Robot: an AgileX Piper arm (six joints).
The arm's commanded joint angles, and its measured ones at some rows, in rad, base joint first. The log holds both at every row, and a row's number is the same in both.
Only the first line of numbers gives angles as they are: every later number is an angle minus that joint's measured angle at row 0.
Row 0, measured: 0.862 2.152 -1.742 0.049 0.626 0.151
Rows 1 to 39, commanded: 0.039 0.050 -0.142 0.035 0.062 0.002; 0.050 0.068 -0.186 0.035 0.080 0.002; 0.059 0.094 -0.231 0.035 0.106 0.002; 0.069 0.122 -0.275 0.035 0.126 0.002; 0.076 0.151 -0.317 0.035 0.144 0.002; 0.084 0.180 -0.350 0.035 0.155 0.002; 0.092 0.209 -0.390 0.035 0.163 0.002; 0.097 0.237 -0.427 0.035 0.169 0.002; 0.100 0.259 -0.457 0.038 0.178 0.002; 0.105 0.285 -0.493 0.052 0.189 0.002; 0.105 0.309 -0.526 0.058 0.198 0.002; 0.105 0.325 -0.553 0.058 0.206 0.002; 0.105 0.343 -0.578 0.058 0.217 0.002; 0.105 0.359 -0.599 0.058 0.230 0.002; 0.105 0.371 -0.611 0.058 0.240 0.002; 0.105 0.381 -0.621 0.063 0.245 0.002; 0.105 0.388 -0.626 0.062 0.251 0.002; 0.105 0.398 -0.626 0.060 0.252 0.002; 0.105 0.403 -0.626 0.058 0.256 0.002; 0.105 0.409 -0.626 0.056 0.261 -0.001; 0.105 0.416 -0.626 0.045 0.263 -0.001; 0.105 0.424 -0.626 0.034 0.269 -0.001; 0.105 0.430 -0.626 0.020 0.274 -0.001; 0.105 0.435 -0.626 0.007 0.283 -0.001; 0.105 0.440 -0.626 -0.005 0.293 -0.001; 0.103 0.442 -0.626 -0.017 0.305 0.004; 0.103 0.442 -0.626 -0.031 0.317 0.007; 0.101 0.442 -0.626 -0.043 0.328 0.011; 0.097 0.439 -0.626 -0.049 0.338 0.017; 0.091 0.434 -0.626 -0.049 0.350 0.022; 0.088 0.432 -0.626 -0.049 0.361 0.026; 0.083 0.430 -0.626 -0.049 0.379 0.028; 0.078 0.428 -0.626 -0.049 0.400 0.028; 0.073 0.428 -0.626 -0.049 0.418 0.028; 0.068 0.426 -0.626 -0.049 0.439 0.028; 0.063 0.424 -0.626 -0.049 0.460 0.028; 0.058 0.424 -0.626 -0.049 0.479 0.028; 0.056 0.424 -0.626 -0.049 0.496 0.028; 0.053 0.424 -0.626 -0.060 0.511 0.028
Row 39, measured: 0.072 0.436 -0.622 -0.036 0.431 0.027
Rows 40 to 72, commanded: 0.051 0.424 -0.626 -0.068 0.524 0.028; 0.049 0.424 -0.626 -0.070 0.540 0.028; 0.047 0.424 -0.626 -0.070 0.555 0.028; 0.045 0.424 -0.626 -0.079 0.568 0.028; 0.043 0.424 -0.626 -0.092 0.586 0.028; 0.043 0.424 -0.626 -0.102 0.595 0.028; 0.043 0.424 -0.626 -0.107 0.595 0.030; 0.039 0.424 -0.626 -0.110 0.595 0.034; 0.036 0.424 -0.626 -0.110 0.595 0.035; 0.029 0.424 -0.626 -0.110 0.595 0.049; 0.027 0.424 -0.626 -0.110 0.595 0.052; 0.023 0.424 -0.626 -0.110 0.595 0.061; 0.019 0.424 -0.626 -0.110 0.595 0.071; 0.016 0.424 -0.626 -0.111 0.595 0.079; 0.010 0.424 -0.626 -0.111 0.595 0.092; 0.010 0.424 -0.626 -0.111 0.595 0.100; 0.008 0.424 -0.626 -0.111 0.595 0.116; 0.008 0.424 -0.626 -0.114 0.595 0.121; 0.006 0.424 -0.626 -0.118 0.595 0.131; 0.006 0.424 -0.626 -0.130 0.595 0.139; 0.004 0.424 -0.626 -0.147 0.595 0.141; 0.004 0.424 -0.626 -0.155 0.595 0.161; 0.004 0.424 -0.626 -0.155 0.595 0.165; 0.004 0.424 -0.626 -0.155 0.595 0.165; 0.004 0.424 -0.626 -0.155 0.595 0.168; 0.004 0.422 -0.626 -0.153 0.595 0.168; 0.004 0.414 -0.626 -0.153 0.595 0.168; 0.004 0.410 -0.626 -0.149 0.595 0.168; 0.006 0.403 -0.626 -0.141 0.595 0.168; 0.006 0.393 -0.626 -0.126 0.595 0.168; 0.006 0.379 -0.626 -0.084 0.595 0.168; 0.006 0.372 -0.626 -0.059 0.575 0.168; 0.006 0.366 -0.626 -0.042 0.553 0.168
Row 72, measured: 0.024 0.406 -0.622 -0.069 0.580 0.169
